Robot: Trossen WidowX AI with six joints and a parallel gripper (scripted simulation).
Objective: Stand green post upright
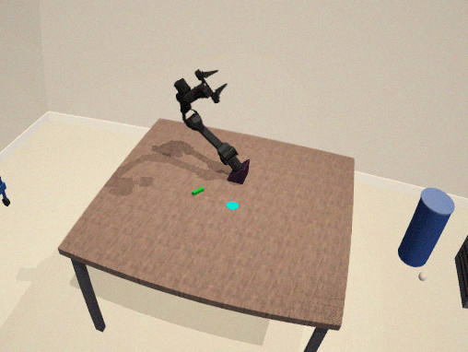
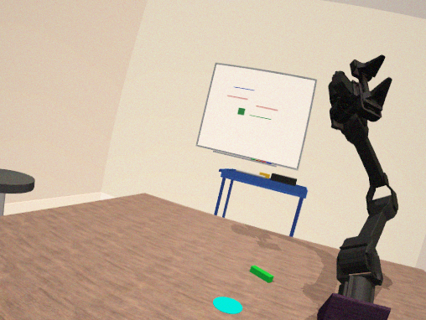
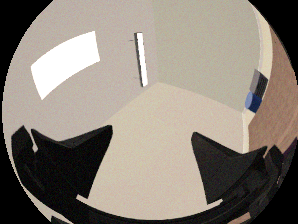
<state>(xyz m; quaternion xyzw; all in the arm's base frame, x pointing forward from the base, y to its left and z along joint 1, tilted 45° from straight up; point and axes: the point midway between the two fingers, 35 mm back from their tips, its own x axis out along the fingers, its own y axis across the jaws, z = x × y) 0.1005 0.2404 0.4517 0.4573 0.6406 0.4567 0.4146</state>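
Right now my gripper tip is 560 mm above the green post, 170 mm short of it and 60 mm to the left of it. The rest, counted from my gripper tip: cyan circle 570 mm below, 230 mm ahead, 130 mm to the left.
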